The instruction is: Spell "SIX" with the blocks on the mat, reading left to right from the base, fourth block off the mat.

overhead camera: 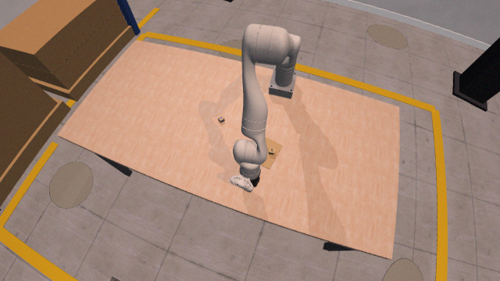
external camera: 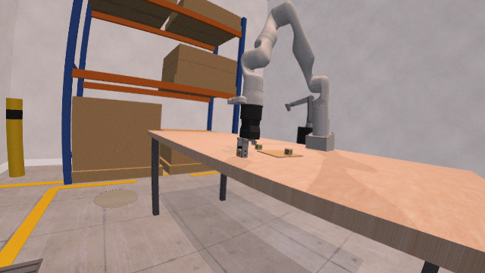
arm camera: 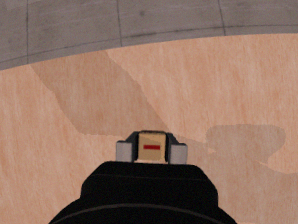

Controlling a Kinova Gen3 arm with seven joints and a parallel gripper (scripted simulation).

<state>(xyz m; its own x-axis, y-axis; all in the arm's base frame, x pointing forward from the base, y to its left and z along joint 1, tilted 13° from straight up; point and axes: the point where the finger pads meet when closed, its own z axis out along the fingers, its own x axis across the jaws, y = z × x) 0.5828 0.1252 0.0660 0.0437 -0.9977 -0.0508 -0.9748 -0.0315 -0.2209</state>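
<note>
Right now my hand is 200 mm past the tan mat, 30 mm to the left of it and 20 mm above it. Also, from my hand: block (right at my hand).
</note>
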